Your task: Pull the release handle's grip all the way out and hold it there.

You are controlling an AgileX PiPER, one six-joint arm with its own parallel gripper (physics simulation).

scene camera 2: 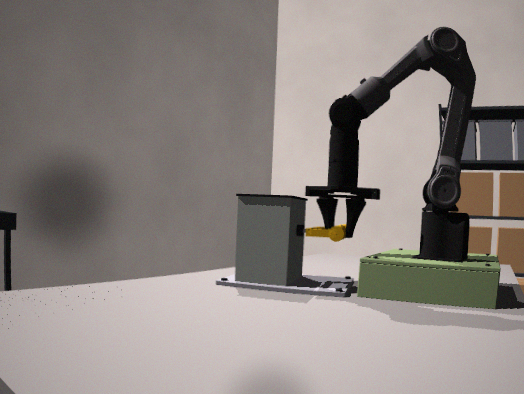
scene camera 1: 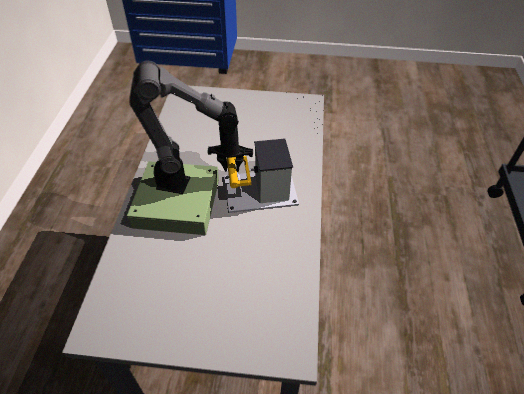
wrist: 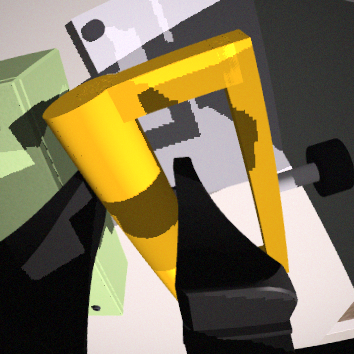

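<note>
The yellow release handle is a rectangular frame whose thick round grip lies on the side away from the grey housing. In the wrist view, a short stretch of grey rod shows between the yellow frame and the black collar on the housing. My gripper points down and is shut on the grip. One finger passes through the frame's opening, and the other is on the outer side. The outer fingertip is partly hidden in the wrist view.
The housing stands on a light base plate with bolts. The green arm base is close beside the plate, on the grip's side. A blue drawer cabinet stands on the floor behind the table.
</note>
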